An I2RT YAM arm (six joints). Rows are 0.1 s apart.
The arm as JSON. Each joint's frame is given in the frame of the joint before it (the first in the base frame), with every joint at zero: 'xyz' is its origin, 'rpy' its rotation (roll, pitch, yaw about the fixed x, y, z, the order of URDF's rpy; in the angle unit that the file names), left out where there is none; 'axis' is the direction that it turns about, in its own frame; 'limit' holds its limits. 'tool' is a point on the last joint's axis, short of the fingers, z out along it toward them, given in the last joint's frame.
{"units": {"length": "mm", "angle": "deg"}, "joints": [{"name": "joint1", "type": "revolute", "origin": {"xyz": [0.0, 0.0, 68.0]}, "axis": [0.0, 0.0, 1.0], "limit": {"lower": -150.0, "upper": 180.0}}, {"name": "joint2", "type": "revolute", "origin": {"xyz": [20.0, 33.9, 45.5]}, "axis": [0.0, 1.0, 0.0], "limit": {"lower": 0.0, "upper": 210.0}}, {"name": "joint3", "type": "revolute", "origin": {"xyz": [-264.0, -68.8, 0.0]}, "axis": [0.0, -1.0, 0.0], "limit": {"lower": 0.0, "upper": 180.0}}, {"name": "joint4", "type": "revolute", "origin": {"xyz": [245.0, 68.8, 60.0]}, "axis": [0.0, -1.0, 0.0], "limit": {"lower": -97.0, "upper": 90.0}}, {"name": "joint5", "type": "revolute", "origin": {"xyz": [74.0, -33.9, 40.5]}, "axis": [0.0, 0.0, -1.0], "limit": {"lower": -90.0, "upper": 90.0}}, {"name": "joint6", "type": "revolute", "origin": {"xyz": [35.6, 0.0, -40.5]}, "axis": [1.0, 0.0, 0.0], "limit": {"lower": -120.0, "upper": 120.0}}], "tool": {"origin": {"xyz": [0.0, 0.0, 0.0], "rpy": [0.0, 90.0, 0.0]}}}
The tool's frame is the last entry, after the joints.
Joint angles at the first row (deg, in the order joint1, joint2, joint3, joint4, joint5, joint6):
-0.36 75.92 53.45 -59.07 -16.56 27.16
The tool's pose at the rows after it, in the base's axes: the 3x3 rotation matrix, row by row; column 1 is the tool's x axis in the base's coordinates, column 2 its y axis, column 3 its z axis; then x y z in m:
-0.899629, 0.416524, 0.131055; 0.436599, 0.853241, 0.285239; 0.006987, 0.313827, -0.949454; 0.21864, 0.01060, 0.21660
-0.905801, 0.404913, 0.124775; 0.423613, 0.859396, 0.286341; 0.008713, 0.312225, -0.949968; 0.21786, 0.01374, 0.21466
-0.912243, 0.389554, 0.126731; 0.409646, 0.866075, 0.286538; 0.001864, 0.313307, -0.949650; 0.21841, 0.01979, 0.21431
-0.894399, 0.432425, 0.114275; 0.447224, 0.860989, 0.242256; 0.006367, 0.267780, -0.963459; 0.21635, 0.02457, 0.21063
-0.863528, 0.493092, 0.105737; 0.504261, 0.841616, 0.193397; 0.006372, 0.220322, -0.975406; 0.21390, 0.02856, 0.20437
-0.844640, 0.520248, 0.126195; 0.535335, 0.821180, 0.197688; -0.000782, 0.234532, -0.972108; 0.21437, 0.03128, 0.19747
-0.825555, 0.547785, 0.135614; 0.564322, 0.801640, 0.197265; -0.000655, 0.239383, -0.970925; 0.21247, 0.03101, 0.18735
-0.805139, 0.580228, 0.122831; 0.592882, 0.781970, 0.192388; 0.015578, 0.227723, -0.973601; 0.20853, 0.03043, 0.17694
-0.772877, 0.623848, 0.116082; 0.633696, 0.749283, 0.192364; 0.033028, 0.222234, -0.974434; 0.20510, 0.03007, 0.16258
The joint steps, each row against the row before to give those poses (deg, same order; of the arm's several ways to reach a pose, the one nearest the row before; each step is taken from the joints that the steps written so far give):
0.48 0.00 -1.77 1.20 0.00 0.06
0.83 0.00 -0.44 0.31 0.05 0.00
1.62 0.00 -0.10 0.70 0.22 0.74
1.73 0.02 -0.71 0.17 2.82 3.88
1.59 0.07 -1.28 0.86 3.01 5.04
0.70 0.02 -1.69 3.06 -0.02 2.87
0.00 0.00 -2.42 2.97 0.09 2.03
0.00 0.22 -2.28 1.70 0.19 2.03
0.00 0.72 -2.95 3.28 -0.04 3.06

